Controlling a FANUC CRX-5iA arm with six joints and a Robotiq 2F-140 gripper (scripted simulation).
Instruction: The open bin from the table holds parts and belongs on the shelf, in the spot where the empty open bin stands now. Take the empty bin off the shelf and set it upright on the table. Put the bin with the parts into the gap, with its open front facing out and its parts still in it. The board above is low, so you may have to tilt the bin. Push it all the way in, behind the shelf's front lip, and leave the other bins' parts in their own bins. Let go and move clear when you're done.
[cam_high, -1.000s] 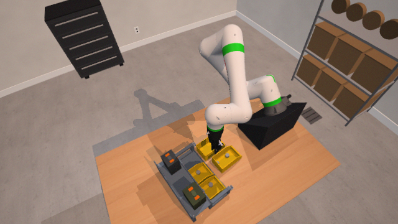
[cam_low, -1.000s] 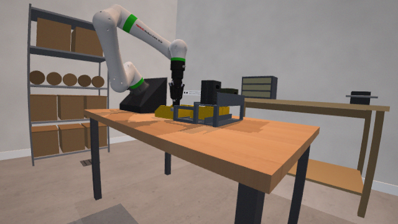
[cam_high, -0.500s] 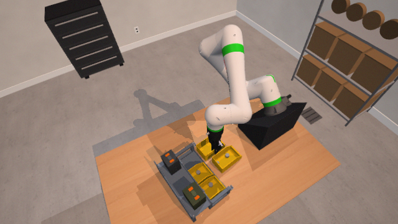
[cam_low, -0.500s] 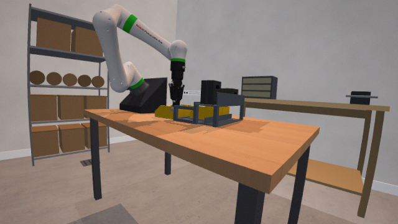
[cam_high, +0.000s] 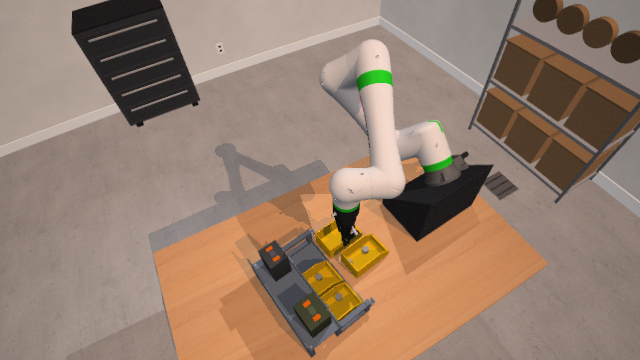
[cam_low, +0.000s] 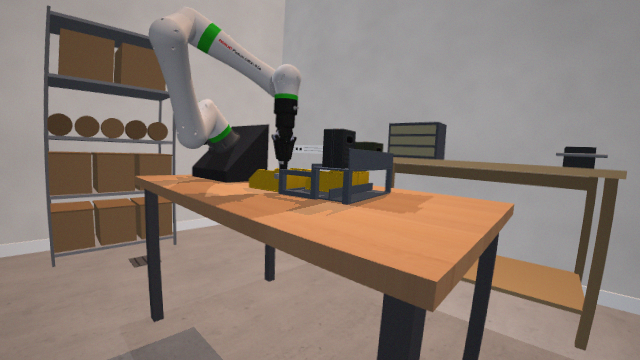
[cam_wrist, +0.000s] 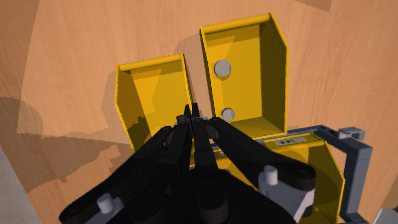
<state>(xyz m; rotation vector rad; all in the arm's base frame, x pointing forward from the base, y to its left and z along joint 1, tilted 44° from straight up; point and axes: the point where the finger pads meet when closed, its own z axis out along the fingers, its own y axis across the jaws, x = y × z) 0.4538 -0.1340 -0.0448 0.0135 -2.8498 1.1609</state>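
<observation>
My hand is 7 cm above the grey round part, 6 cm to the right of it and 6 cm past it. Also, from my hand: grey shelf 21 cm ahead, 7 cm to the left, 1 cm below.
</observation>
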